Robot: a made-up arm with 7 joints. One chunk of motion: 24 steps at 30 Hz.
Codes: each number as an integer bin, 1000 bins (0 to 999) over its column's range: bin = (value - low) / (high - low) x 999, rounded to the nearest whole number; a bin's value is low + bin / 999 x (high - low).
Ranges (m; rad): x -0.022..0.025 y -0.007..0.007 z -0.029..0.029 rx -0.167..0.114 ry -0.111..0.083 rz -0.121..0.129
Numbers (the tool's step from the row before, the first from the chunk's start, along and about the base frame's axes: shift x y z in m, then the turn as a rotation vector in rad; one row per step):
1: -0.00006 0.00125 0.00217 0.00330 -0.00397 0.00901
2: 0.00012 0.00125 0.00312 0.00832 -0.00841 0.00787
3: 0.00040 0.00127 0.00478 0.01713 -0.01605 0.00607
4: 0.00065 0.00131 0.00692 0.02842 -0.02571 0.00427
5: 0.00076 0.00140 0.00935 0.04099 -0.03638 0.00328
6: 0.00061 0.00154 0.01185 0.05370 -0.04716 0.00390
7: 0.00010 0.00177 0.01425 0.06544 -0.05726 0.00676
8: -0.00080 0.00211 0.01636 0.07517 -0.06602 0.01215
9: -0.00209 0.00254 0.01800 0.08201 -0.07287 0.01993
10: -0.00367 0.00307 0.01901 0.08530 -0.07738 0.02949
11: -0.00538 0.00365 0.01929 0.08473 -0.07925 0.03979
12: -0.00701 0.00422 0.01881 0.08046 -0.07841 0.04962
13: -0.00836 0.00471 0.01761 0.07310 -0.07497 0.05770
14: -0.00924 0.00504 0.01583 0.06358 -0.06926 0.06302
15: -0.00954 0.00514 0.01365 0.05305 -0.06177 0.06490
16: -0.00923 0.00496 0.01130 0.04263 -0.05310 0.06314
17: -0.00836 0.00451 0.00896 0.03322 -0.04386 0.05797
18: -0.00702 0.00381 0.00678 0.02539 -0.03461 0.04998
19: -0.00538 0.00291 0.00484 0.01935 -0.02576 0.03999
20: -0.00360 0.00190 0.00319 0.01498 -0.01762 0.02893
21: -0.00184 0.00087 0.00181 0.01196 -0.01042 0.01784
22: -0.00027 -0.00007 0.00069 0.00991 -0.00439 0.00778
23: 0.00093 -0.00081 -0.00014 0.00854 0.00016 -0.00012
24: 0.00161 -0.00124 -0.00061 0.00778 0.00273 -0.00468
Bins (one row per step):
1: 466 589 537 605 551 520
2: 470 589 553 623 528 515
3: 476 590 582 655 489 508
4: 481 593 619 695 439 501
5: 484 599 661 739 384 497
6: 481 609 704 785 329 499
7: 470 626 745 826 277 511
8: 451 650 781 861 232 532
9: 423 681 810 885 196 563
10: 390 719 827 897 173 601
11: 353 760 832 895 163 643
12: 319 801 823 880 168 682
13: 290 836 803 854 186 714
14: 271 859 772 820 215 735
15: 265 866 735 782 254 743
16: 271 853 694 745 298 736
17: 290 821 654 712 346 715
18: 318 771 616 684 393 683
19: 353 707 583 663 439 643
20: 391 635 554 647 481 599
21: 429 562 531 636 518 555
22: 462 495 511 629 549 515
23: 487 442 497 624 572 483
24: 502 411 489 621 586 465

